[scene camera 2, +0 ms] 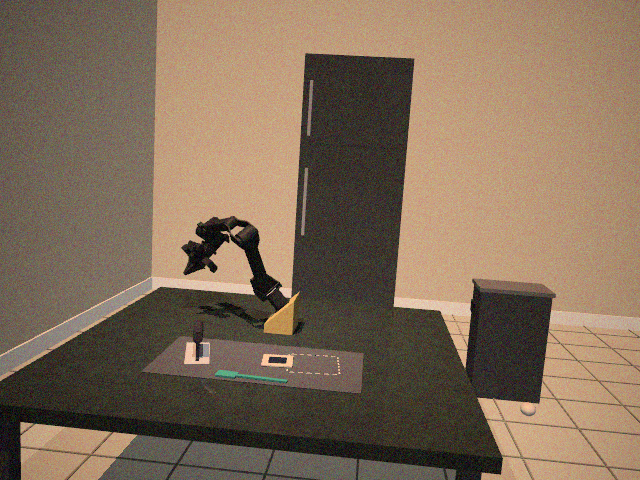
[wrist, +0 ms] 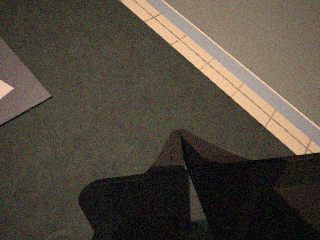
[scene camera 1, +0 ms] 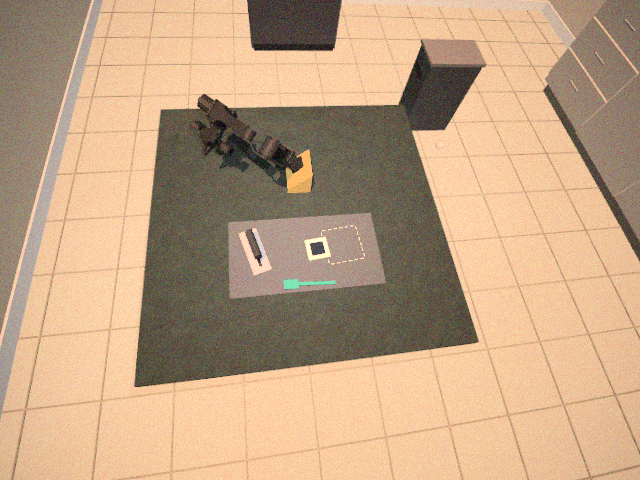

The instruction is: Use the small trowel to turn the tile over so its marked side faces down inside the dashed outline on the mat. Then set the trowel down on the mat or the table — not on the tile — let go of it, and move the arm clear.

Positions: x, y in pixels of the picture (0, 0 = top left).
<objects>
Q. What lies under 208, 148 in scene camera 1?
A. My gripper.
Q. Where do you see a grey mat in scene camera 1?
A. At 283, 239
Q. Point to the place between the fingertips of my gripper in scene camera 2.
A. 184, 274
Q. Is my gripper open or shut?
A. Shut.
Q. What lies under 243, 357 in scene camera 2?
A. A grey mat.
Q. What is my gripper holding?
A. Nothing.
</objects>
